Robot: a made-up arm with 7 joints.
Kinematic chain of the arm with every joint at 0, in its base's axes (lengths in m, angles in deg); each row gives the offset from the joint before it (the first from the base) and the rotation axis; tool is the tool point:
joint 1: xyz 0 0 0.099 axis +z
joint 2: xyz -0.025 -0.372 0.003 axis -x
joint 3: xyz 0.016 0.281 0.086 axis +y
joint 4: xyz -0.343 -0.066 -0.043 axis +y
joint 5: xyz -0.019 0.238 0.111 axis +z
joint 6: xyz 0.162 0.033 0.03 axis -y
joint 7: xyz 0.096 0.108 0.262 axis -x
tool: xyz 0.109 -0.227 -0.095
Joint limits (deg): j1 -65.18..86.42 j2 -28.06..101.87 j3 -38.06..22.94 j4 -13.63..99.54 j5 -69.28..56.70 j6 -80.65..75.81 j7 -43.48..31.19
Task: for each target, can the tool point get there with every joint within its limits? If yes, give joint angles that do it. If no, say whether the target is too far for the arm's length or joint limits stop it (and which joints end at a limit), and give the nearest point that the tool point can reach.
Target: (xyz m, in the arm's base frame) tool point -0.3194 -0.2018 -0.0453
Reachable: yes | joints 36.88 -13.70 5.86 88.04 -7.58 -65.55 -15.68
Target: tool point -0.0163 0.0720 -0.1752
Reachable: yes | joints -26.93 68.28 -22.49 7.67 6.82 1.46 -3.13
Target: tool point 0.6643 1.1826 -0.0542
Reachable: no: joint limits stop it (at a limit: joint 1, joint 3, joint 4, joint 5, joint 7) | nearest point 0.2064 0.6407 0.0141 | short by 0.713 m
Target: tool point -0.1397 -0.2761 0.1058
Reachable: yes | joints 14.52 21.50 3.34 11.69 -56.03 -54.86 -18.55
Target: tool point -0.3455 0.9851 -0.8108
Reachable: no: joint limits stop it (at a limit: joint 1, joint 3, joint 4, joint 6, joint 7) | nearest point -0.2428 0.4931 -0.5916 | short by 0.548 m
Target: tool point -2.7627 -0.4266 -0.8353
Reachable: no: too far | nearest point -1.0060 -0.2246 -0.4605 | short by 1.808 m
